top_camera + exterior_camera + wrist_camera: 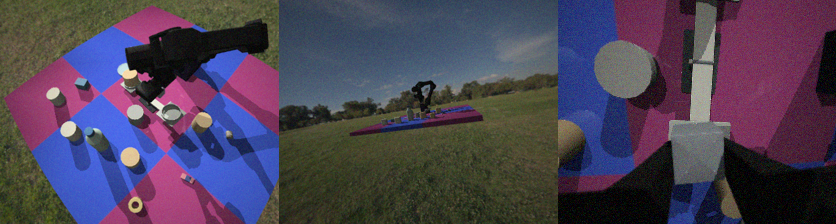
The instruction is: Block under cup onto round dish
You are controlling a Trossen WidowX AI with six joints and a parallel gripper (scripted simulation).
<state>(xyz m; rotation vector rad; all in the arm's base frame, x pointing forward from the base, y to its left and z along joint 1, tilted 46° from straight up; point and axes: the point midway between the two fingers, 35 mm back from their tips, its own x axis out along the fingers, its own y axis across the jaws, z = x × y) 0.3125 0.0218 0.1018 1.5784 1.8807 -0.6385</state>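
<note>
Now: gripper tip 31 cm to the left of the pale blue round dish, 17 cm above it and 6 cm past it. The rest, counted from my gripper tip: balance (13 cm below, 6 cm to the right, 1 cm behind); then grey block (1 cm above); then balance beam (15 cm below, 6 cm to the right, 1 cm behind).
</note>
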